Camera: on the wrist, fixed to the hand. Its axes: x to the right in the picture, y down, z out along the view.
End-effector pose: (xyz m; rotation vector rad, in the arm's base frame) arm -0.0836 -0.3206 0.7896 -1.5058 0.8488 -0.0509
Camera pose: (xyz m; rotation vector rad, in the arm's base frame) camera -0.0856 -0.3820 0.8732 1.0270 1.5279 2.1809
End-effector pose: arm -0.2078 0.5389 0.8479 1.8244 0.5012 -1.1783
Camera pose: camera -0.2340 0.6374 0.8285 0.3462 -1.9731 0.6233
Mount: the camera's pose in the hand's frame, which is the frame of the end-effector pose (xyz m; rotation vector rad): -0.0073 -0.0798 -0.0659 0.0973 -0.6221 3.0003
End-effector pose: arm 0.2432 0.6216 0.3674 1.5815 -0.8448 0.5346
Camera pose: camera 0.3076 0.6900 0.3234 0.7020 2.1053 -1.2295
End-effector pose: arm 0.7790 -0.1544 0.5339 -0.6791 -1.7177 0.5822
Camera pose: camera 0.8331 -0.2139 0.5994 1.6951 -0.3810 -1.6639
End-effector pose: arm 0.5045 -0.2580 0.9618 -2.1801 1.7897 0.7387
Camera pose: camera 0.5960 -0.2647 1.0103 -1.8470 -2.1791 -0.7445
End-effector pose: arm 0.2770 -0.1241 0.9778 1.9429 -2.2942 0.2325
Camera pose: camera 0.3567 -0.1169 1.0438 1.9102 1.8215 0.1137
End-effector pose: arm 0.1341 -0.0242 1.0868 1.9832 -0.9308 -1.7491
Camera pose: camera 0.2176 0.0278 1.0537 -0.9904 -1.7939 0.0245
